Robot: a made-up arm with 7 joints. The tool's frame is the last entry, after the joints. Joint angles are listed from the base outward. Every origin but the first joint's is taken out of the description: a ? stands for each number. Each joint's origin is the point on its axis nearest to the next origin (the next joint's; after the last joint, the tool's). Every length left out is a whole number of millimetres.
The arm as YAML. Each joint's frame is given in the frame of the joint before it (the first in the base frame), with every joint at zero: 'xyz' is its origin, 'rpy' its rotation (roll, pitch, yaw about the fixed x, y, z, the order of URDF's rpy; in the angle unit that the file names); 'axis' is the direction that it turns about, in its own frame. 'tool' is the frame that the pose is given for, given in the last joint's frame.
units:
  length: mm
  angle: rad
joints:
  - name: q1
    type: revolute
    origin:
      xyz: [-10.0, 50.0, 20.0]
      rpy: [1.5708, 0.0, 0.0]
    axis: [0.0, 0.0, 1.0]
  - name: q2
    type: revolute
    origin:
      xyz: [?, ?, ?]
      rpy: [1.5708, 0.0, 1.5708]
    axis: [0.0, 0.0, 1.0]
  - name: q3
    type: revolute
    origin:
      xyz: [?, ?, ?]
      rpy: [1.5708, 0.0, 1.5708]
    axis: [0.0, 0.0, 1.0]
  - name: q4
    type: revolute
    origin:
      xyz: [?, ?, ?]
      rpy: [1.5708, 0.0, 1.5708]
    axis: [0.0, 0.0, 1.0]
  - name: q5
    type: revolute
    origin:
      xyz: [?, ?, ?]
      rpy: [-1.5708, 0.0, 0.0]
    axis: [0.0, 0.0, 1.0]
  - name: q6
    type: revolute
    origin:
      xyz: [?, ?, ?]
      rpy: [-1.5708, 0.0, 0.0]
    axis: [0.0, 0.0, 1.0]
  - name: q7
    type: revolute
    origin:
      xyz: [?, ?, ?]
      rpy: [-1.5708, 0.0, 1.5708]
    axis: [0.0, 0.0, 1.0]
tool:
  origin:
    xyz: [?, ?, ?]
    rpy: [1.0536, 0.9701, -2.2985]
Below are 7 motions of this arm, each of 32 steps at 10 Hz.
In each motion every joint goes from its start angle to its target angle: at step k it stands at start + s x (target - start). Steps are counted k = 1, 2, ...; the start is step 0. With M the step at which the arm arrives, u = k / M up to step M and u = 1 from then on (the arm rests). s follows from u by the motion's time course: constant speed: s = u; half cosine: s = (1 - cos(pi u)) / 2; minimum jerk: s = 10 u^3 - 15 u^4 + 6 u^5.
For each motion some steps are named. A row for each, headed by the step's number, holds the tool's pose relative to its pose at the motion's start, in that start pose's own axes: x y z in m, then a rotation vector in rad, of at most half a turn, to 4 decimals.
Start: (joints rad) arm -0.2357 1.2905 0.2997 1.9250 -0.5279 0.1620 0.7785
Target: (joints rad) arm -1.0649 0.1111 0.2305 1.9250 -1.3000 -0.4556 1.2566
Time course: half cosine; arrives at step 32
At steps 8, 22, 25, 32:
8: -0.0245 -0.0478 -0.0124 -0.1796 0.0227 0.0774
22: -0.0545 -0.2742 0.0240 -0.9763 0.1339 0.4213
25: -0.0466 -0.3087 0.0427 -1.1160 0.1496 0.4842
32: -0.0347 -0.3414 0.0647 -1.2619 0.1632 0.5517

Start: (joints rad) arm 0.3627 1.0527 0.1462 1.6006 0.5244 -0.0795 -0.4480
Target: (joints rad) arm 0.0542 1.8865 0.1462 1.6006 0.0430 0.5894 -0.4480
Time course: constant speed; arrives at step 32
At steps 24, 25, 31, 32:
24: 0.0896 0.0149 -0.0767 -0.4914 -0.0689 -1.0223
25: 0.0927 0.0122 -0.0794 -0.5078 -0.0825 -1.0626
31: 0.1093 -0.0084 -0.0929 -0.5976 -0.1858 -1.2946
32: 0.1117 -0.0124 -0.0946 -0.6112 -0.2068 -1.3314

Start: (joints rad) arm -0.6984 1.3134 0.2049 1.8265 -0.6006 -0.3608 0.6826
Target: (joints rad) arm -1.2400 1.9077 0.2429 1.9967 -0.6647 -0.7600 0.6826
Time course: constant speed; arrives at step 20
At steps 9, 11, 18, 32:
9: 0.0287 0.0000 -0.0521 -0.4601 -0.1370 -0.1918
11: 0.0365 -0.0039 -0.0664 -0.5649 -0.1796 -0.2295
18: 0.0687 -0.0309 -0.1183 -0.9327 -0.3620 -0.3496
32: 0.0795 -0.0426 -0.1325 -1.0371 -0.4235 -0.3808

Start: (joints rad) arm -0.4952 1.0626 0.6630 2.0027 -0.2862 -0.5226 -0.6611
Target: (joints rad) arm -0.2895 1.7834 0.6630 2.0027 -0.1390 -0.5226 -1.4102
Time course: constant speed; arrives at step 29
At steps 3, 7, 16, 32:
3: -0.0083 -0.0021 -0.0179 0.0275 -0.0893 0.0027
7: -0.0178 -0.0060 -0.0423 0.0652 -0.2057 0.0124
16: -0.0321 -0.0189 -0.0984 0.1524 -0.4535 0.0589
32: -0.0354 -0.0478 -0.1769 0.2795 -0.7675 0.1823

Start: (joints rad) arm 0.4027 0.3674 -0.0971 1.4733 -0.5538 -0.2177 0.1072
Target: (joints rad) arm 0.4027 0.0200 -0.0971 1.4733 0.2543 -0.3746 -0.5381
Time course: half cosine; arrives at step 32
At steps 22, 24, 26, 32:
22: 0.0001 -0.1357 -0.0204 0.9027 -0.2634 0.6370
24: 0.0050 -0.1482 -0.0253 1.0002 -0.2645 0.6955
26: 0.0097 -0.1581 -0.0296 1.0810 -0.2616 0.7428
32: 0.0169 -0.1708 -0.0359 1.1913 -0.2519 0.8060

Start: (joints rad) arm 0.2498 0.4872 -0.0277 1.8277 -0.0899 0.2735 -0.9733
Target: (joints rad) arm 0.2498 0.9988 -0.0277 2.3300 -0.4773 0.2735 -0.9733
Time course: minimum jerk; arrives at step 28
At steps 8, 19, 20, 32:
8: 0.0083 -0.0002 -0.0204 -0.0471 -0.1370 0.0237
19: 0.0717 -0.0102 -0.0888 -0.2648 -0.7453 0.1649
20: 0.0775 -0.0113 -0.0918 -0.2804 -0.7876 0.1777
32: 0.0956 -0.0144 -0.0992 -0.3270 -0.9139 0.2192

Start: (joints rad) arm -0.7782 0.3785 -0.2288 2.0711 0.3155 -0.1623 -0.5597
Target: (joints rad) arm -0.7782 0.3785 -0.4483 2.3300 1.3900 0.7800 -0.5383
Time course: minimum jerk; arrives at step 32
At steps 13, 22, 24, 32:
13: 0.0294 -0.0421 0.0248 0.1718 0.4387 0.0910
22: 0.0881 -0.0834 0.0326 0.1888 1.1851 0.2606
24: 0.0966 -0.0869 0.0308 0.1631 1.3041 0.2905
32: 0.1072 -0.0906 0.0273 0.1155 1.4640 0.3326

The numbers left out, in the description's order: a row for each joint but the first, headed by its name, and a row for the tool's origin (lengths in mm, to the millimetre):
q2: 10.0 -10.0 0.0
q3: -170.0 0.0 0.0
q4: -10.0 0.0 0.0
q5: -20.0 -260.0 0.0
q6: -20.0 -20.0 0.0
q7: -50.0 0.0 0.0
tool: -30.0 -20.0 0.0

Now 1 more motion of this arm.
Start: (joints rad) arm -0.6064 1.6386 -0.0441 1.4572 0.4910 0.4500 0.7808
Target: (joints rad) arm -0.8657 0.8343 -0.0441 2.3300 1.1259 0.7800 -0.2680
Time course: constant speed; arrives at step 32
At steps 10, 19, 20, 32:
10: -0.0355 -0.1063 -0.0379 -0.0996 -0.1456 0.2576
19: -0.0420 -0.1980 -0.0317 -0.1556 -0.2004 0.5153
20: -0.0413 -0.2071 -0.0289 -0.1606 -0.2025 0.5436
32: -0.0177 -0.2888 0.0267 -0.2103 -0.1888 0.8575

